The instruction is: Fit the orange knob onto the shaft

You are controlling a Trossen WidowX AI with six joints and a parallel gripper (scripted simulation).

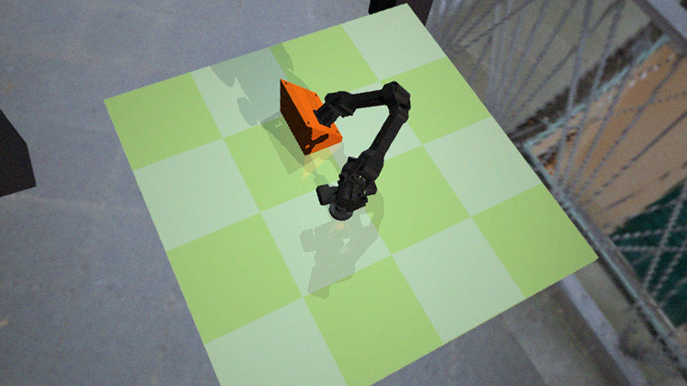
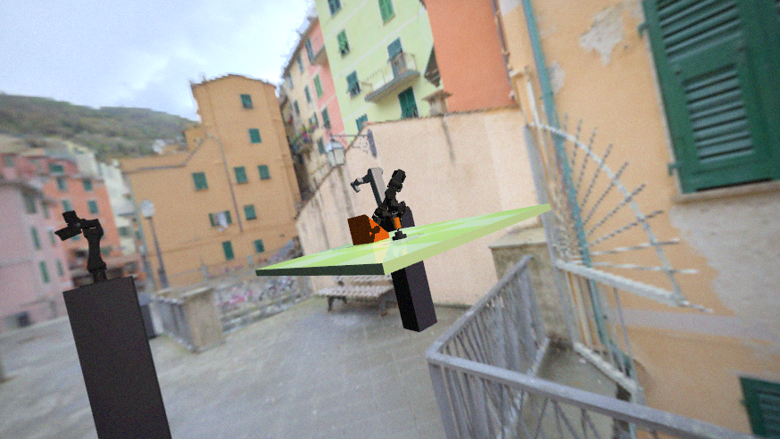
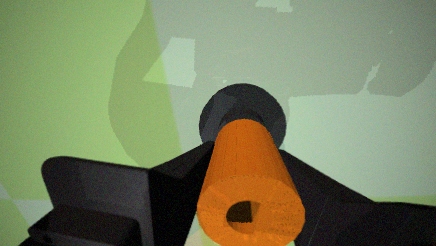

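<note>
My gripper tip is now 20 mm below the orange knob. Round my gripper tip: dark round pedestal 40 mm below.
</note>
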